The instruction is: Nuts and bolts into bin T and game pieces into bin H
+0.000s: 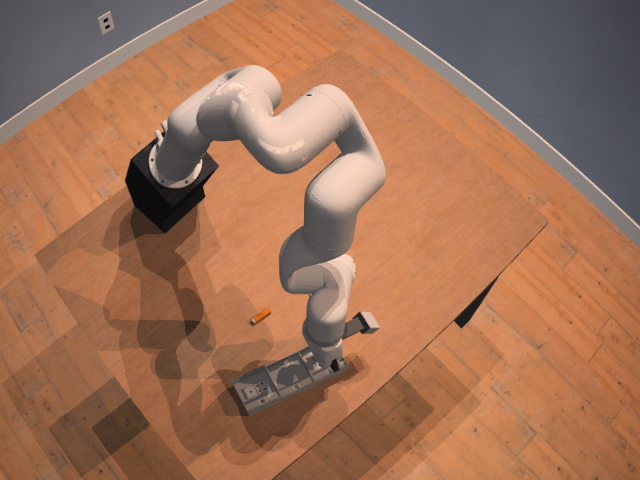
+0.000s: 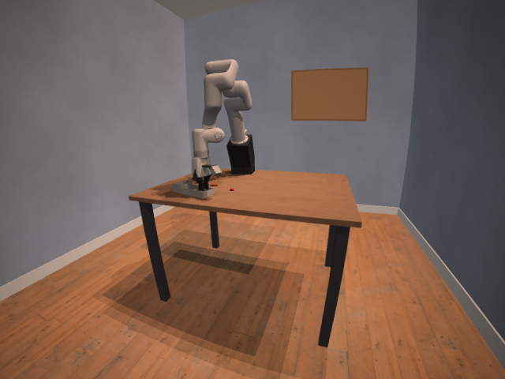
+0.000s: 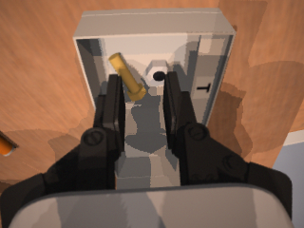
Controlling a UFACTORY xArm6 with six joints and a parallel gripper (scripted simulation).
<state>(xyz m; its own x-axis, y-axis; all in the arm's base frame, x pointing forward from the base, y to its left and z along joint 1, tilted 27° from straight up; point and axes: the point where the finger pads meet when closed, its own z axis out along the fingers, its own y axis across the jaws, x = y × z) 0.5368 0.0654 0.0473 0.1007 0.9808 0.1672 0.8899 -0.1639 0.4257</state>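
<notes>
My hand is 1 cm past the brass bolt and 3 cm above it. The rest, counted from my hand: grey hex nut (1 cm ahead, 4 cm below); grey bin tray (8 cm to the right, 3 cm below); red USB stick (14 cm behind, 8 cm to the left, 4 cm below).
</notes>
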